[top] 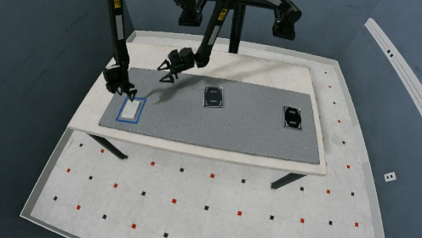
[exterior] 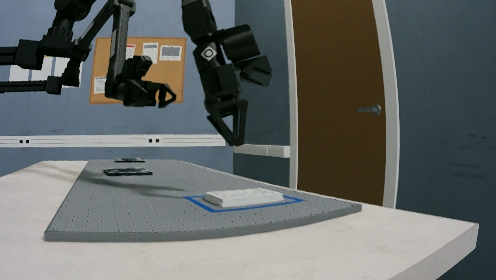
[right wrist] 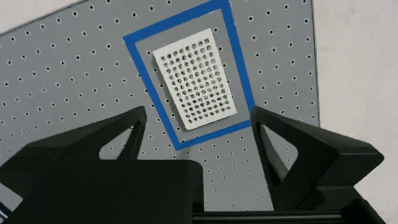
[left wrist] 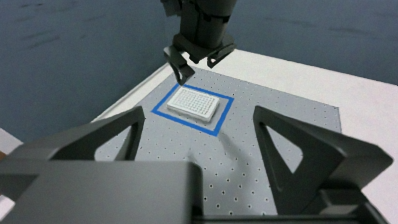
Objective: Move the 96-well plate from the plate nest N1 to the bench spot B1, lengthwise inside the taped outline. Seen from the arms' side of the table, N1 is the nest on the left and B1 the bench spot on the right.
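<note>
Right now the white 96-well plate is 10 mm ahead of my right hand, 10 mm to the right of it and 110 mm below it. Round my right hand: black plate nest 90 mm behind, 1020 mm to the left, 110 mm below.
</note>
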